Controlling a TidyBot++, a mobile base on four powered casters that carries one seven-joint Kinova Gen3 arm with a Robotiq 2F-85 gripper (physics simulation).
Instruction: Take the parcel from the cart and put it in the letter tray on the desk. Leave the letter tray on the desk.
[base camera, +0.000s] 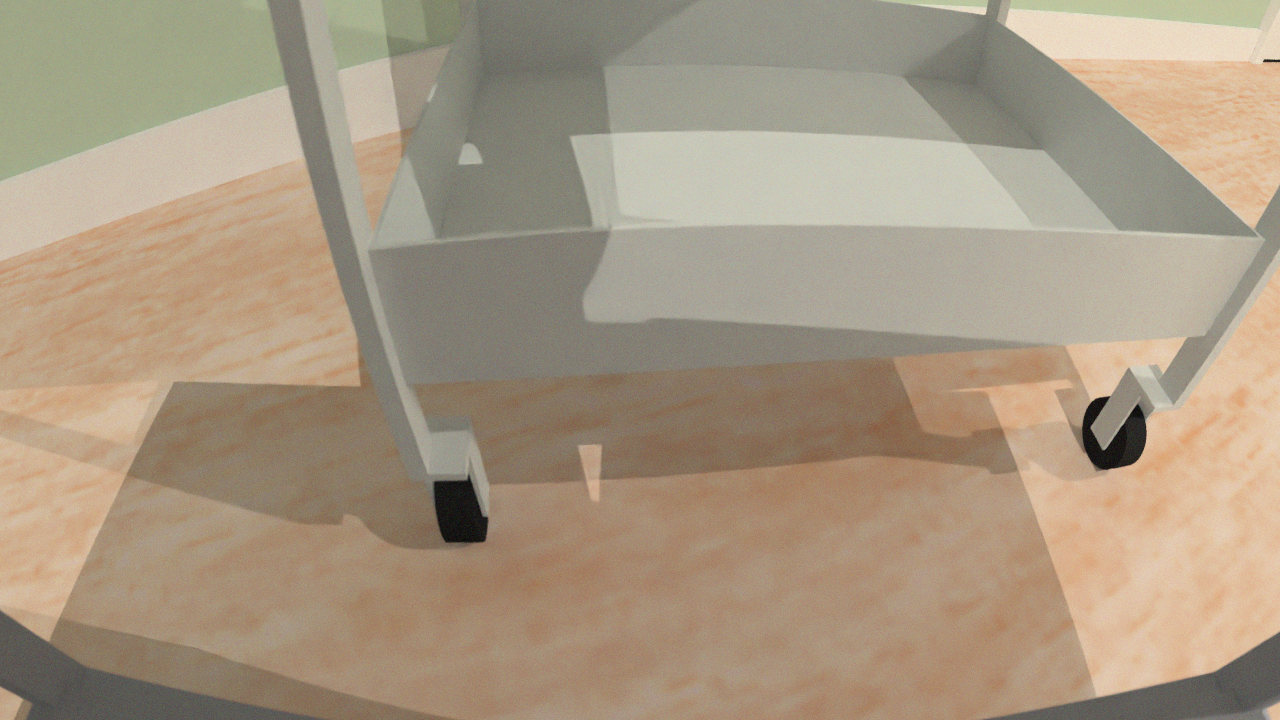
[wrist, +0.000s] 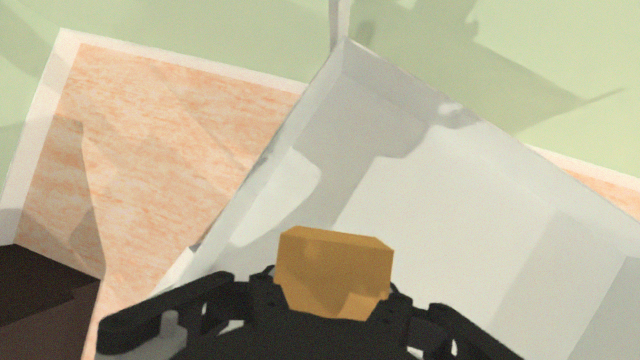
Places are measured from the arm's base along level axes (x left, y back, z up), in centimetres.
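Pixels of known places: gripper, fingertip midpoint: (wrist: 329, 280).
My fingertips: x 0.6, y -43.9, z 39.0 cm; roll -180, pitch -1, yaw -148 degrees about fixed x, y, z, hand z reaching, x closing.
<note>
Ahead of a thing's pixels: the offset from my fingertips to its top centre. "*": to the spot under its first point. Level surfaces: height alone.
The parcel, an orange-brown box @(dy -0.8, dx +0.5, dz +5.1 cm) (wrist: 334, 270), is held between the fingertips of my gripper (wrist: 329, 280) at the bottom middle of the wrist view. My gripper is shut on it and holds it above the cart's top tray. The grey cart (base camera: 805, 286) (wrist: 320, 115) shows its lower tray, legs and casters in the base camera view, and its upper tray with raised walls in the wrist view. My gripper does not show in the base camera view. The desk and the letter tray cannot be made out in either view.
A dark brown, flat-topped object (wrist: 40, 285) stands at the lower left of the wrist view. Green walls (base camera: 134, 71) (wrist: 200, 30) with a pale skirting board (base camera: 179, 143) run behind the cart. The cart's black casters @(* dy +15.1, dx +9.1, dz -74.5 cm) (base camera: 460, 510) stand on the orange-streaked floor @(dz -78.6 cm) (base camera: 680, 573).
</note>
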